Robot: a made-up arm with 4 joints. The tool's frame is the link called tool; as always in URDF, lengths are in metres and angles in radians.
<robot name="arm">
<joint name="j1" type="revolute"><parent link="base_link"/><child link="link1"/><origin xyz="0.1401 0.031 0.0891" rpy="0 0 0"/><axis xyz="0.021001 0.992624 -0.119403"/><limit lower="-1.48" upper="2.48" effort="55" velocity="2.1"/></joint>
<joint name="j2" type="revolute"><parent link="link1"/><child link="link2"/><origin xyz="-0.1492 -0.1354 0.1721" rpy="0 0 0"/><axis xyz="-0.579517 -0.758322 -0.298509"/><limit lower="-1.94" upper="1.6" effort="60" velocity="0.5"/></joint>
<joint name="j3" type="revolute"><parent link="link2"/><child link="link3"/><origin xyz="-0.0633 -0.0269 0.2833" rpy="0 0 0"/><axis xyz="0.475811 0.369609 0.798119"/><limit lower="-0.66" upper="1.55" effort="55" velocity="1.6"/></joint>
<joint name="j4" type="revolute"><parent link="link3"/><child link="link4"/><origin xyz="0.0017 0.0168 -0.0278" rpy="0 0 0"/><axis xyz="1 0 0"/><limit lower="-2.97" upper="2.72" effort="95" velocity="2.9"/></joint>
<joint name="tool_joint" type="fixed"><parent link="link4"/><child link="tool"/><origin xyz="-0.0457 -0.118 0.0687" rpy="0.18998 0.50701 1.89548"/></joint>
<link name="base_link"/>
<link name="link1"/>
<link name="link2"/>
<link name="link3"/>
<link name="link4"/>
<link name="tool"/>
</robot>
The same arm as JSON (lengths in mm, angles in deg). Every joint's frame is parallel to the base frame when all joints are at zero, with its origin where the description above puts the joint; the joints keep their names.
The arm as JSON. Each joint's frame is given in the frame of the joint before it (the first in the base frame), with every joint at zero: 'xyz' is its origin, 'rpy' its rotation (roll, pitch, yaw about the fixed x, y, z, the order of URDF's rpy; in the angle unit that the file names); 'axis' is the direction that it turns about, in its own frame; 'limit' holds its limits. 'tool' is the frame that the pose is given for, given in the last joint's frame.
{"units": {"length": "mm", "angle": "deg"}, "joints": [{"name": "j1", "type": "revolute", "origin": {"xyz": [140.1, 31.0, 89.1], "rpy": [0.0, 0.0, 0.0]}, "axis": [0.021001, 0.992624, -0.119403], "limit": {"lower": -84.8, "upper": 142.09}}, {"name": "j2", "type": "revolute", "origin": {"xyz": [-149.2, -135.4, 172.1], "rpy": [0.0, 0.0, 0.0]}, "axis": [-0.579517, -0.758322, -0.298509], "limit": {"lower": -111.15, "upper": 91.67}}, {"name": "j3", "type": "revolute", "origin": {"xyz": [-63.3, -26.9, 283.3], "rpy": [0.0, 0.0, 0.0]}, "axis": [0.475811, 0.369609, 0.798119], "limit": {"lower": -37.82, "upper": 88.81}}, {"name": "j4", "type": "revolute", "origin": {"xyz": [1.7, 16.8, -27.8], "rpy": [0.0, 0.0, 0.0]}, "axis": [1.0, 0.0, 0.0], "limit": {"lower": -170.17, "upper": 155.84}}], "tool": {"origin": {"xyz": [-45.7, -118.0, 68.7], "rpy": [10.89, 29.05, 108.6]}}}
